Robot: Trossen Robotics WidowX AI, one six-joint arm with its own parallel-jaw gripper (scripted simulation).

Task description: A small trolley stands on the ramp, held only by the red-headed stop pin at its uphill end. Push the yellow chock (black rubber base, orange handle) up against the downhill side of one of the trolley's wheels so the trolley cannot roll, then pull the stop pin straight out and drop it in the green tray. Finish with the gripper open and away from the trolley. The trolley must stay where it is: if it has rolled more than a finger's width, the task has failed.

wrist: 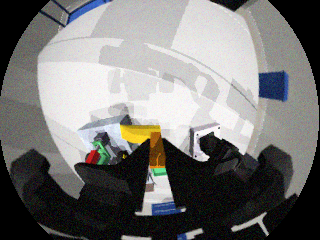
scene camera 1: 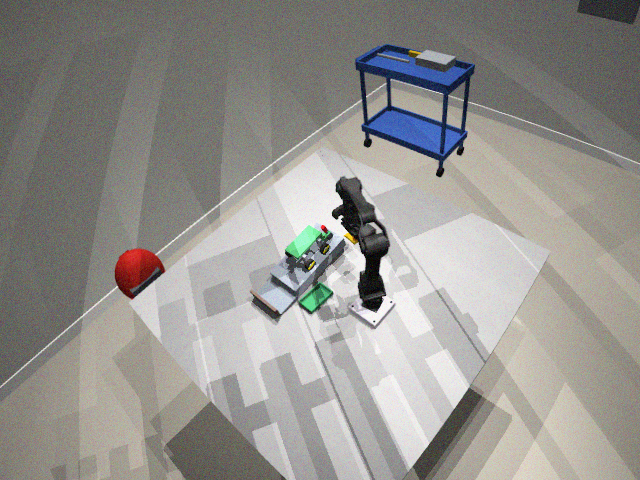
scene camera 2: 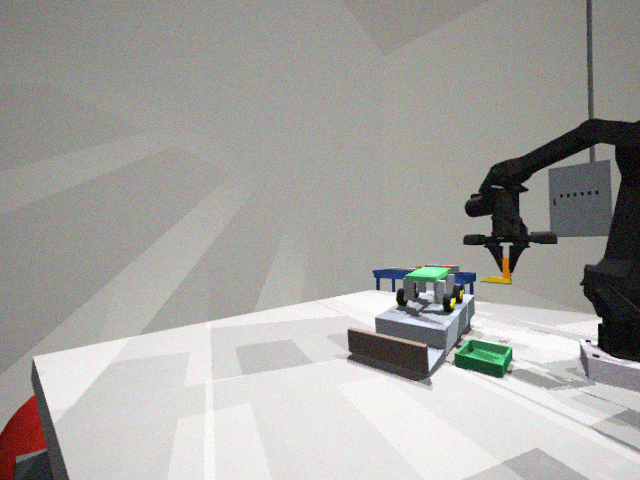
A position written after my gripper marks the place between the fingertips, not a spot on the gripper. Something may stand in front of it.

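Note:
My gripper [scene camera 2: 506, 272] holds a yellow chock [wrist: 136, 133], and I see my gripper in the wrist view as well [wrist: 155, 141]. There is also a grey ramp [scene camera 2: 421, 320]; the ramp shows in the wrist view too [wrist: 87, 133], and again I find the ramp in scene camera 1 [scene camera 1: 291, 272].

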